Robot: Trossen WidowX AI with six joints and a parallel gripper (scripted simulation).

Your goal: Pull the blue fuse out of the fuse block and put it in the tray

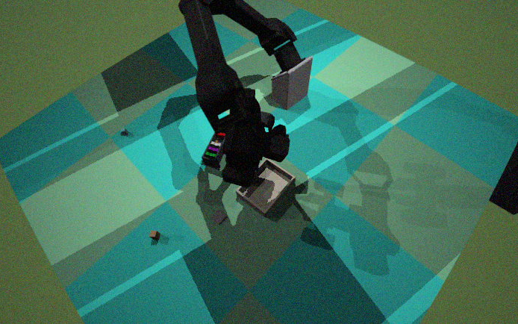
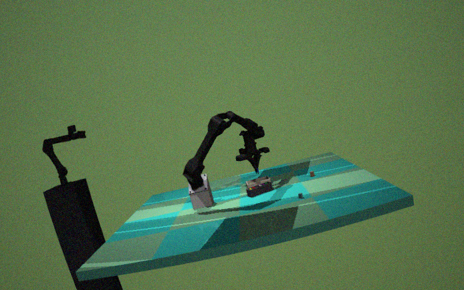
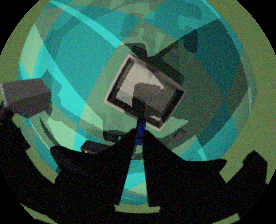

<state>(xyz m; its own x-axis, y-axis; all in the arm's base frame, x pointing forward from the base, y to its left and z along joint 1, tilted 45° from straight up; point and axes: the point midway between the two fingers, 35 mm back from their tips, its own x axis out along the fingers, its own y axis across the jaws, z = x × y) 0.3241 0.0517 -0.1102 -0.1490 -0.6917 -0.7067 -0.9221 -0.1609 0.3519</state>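
The blue fuse lies 10 mm below my gripper tip. The rest, counted from my gripper tip: grey tray: 10 mm behind, 40 mm to the left, 100 mm below; then brown cube: 280 mm ahead, 100 mm to the right, 90 mm below; then flat grey piece: 140 mm ahead, 10 mm to the right, 100 mm below.
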